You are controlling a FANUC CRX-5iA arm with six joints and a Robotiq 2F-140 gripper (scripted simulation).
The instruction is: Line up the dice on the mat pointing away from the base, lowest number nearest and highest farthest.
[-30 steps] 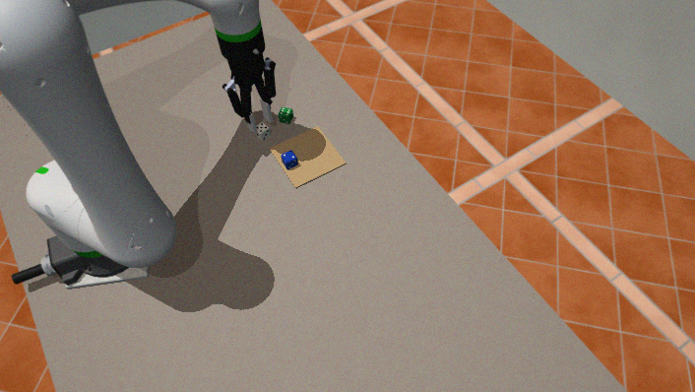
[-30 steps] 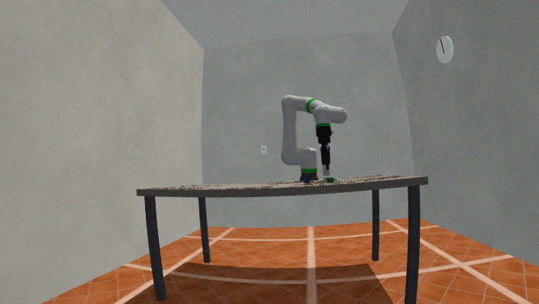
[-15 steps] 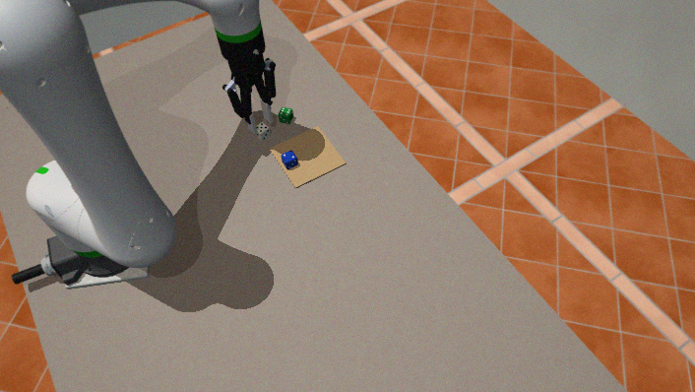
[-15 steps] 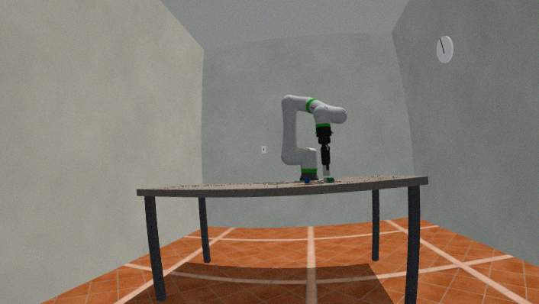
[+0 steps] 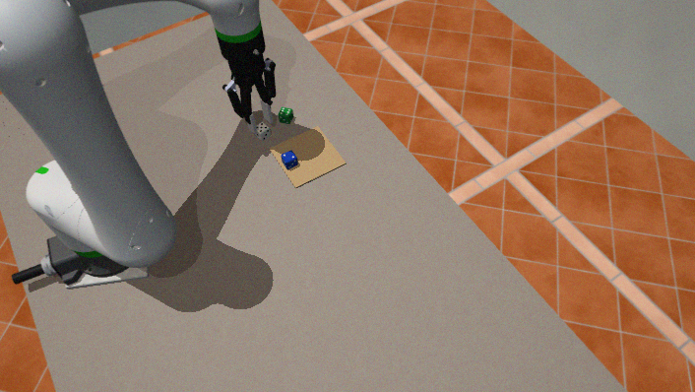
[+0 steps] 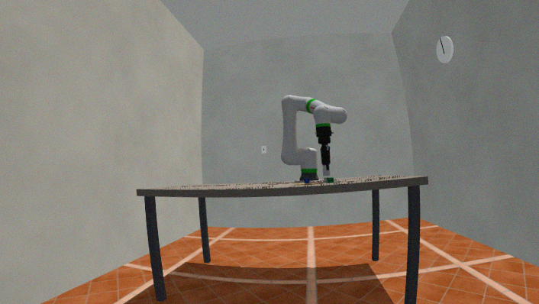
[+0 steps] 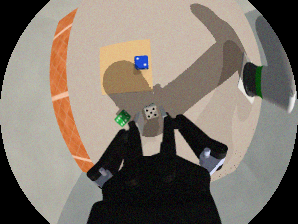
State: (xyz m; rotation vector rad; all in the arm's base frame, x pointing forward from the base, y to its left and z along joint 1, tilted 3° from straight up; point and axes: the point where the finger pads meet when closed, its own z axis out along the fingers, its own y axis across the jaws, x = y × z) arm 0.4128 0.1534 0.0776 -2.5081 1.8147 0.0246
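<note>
Right now the white die is 6 cm below my hand. Also, from my hand: blue die (3 cm ahead, 12 cm to the right, 5 cm below); then green die (7 cm ahead, 2 cm to the left, 6 cm below); then tan mat (7 cm ahead, 11 cm to the right, 7 cm below).
</note>
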